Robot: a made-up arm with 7 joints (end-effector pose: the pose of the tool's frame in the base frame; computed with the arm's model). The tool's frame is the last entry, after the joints. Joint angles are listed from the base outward.
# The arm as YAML. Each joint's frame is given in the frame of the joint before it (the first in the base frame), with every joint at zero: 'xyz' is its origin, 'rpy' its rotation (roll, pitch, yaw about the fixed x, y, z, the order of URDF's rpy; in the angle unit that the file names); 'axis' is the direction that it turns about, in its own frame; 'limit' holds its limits. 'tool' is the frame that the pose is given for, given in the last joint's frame.
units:
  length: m
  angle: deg
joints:
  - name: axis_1
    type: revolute
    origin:
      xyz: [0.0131, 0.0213, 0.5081]
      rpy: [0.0, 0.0, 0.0]
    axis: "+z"
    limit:
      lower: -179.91
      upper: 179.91
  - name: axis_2
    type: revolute
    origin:
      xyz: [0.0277, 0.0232, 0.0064]
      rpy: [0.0, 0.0, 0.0]
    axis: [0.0, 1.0, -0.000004]
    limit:
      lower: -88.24
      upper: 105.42
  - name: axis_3
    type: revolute
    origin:
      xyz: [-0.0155, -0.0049, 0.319]
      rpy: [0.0, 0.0, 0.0]
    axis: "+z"
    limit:
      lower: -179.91
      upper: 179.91
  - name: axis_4
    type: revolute
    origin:
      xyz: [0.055, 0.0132, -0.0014]
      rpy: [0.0, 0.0, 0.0]
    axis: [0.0, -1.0, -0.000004]
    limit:
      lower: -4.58
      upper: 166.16
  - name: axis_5
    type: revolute
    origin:
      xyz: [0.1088, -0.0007, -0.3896]
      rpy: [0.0, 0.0, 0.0]
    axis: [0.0, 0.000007, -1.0]
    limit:
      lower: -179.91
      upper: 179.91
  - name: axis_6
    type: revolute
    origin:
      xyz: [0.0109, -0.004, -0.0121]
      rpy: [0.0, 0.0, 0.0]
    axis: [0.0, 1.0, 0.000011]
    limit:
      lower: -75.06
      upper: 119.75
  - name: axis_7
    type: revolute
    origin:
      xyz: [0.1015, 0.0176, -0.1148]
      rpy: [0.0, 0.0, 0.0]
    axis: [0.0, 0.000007, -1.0]
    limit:
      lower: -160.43
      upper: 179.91
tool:
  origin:
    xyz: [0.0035, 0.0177, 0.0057]
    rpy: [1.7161, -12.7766, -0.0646]
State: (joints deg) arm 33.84 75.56 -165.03 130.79 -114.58 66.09 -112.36
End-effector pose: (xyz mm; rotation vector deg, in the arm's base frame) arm 581.9 357.8 1074.1 -26.73 142.27 -94.35
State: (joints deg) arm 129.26 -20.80 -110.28 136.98 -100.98 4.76 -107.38
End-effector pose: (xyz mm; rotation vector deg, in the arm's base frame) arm 457.2 17.2 1199.6 -147.22 6.25 97.78
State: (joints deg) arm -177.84 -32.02 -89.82 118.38 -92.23 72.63 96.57
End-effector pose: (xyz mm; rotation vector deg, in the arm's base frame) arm 372.3 504.8 1049.7 33.94 -73.16 -24.25
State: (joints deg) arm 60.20 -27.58 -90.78 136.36 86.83 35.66 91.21
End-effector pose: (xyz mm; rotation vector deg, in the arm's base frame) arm 109.5 -484.5 1205.3 -156.92 12.22 77.60
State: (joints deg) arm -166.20 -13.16 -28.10 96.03 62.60 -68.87 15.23
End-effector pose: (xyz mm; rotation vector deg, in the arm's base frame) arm -196.6 229.5 1116.4 111.42 16.85 -28.86
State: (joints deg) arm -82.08 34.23 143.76 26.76 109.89 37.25 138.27
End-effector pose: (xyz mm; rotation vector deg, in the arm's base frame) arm 231.1 367.7 582.6 -38.88 108.08 -121.03
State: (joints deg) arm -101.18 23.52 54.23 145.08 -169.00 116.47 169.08
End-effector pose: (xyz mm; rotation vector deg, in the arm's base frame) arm 37.3 -398.2 1242.1 62.56 75.94 -3.15
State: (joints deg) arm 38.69 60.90 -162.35 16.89 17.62 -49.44 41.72
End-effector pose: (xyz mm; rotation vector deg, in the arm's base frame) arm -47.4 -152.8 906.7 120.94 105.63 63.22
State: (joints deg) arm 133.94 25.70 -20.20 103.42 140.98 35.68 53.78
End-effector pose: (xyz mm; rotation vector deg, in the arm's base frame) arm -338.0 689.0 771.5 27.77 88.31 -35.40
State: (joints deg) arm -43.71 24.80 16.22 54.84 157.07 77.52 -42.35
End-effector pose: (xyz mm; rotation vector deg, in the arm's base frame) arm 578.3 -247.1 446.8 108.15 -66.98 -101.93
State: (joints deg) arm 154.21 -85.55 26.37 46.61 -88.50 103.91 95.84
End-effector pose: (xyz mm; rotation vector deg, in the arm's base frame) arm -55.5 -91.7 979.4 88.65 -73.01 -4.50
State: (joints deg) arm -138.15 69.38 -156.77 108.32 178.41 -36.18 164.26
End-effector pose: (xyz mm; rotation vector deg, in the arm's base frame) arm -293.3 -9.3 1078.1 40.81 -156.68 54.20
